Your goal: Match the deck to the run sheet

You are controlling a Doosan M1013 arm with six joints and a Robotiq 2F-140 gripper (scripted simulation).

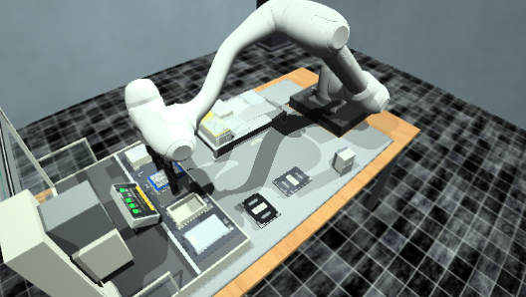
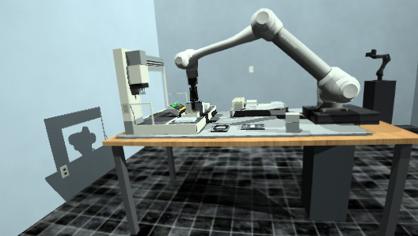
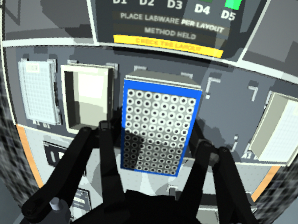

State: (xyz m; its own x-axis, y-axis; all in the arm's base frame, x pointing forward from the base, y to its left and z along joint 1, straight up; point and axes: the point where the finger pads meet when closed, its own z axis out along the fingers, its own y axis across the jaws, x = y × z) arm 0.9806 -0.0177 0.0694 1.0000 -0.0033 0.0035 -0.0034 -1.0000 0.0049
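The blue-rimmed tip rack is 10 mm to the right of my hand and 10 mm behind it. Also, from my hand: clear cover: 330 mm behind, 150 mm to the right; then one-well reservoir: 120 mm to the left, 60 mm below; then white deep-well block: 250 mm to the right, 40 mm below.
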